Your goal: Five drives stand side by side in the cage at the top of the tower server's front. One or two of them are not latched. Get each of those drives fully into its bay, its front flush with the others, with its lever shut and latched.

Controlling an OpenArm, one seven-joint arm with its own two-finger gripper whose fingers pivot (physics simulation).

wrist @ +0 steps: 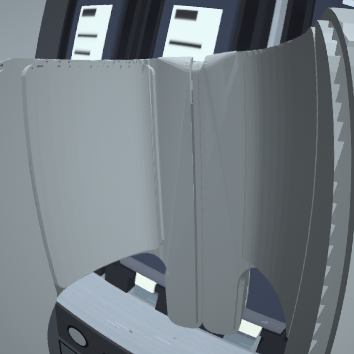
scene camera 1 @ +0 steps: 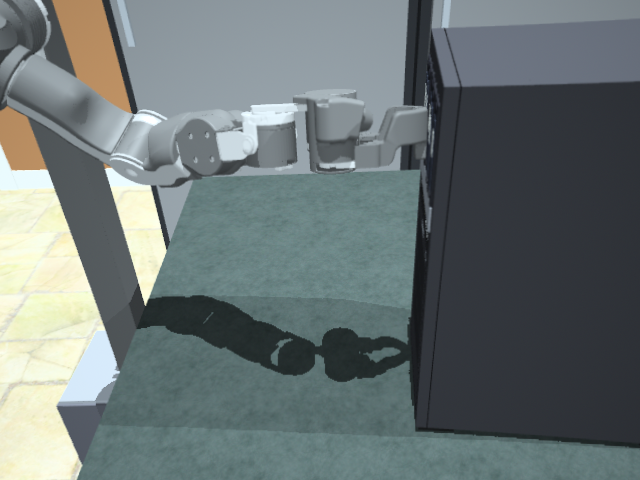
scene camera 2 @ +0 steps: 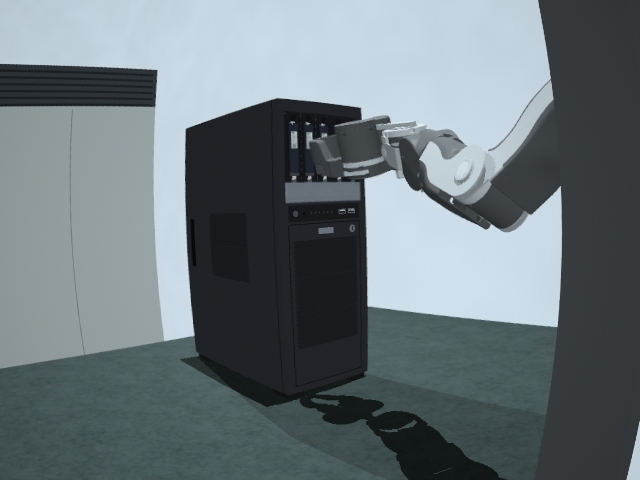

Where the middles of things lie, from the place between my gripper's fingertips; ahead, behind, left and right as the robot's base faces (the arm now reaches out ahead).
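Dark tower server (scene camera 1: 517, 326): 140 mm below my hand, 160 mm ahead of it and 20 mm to the right of it.
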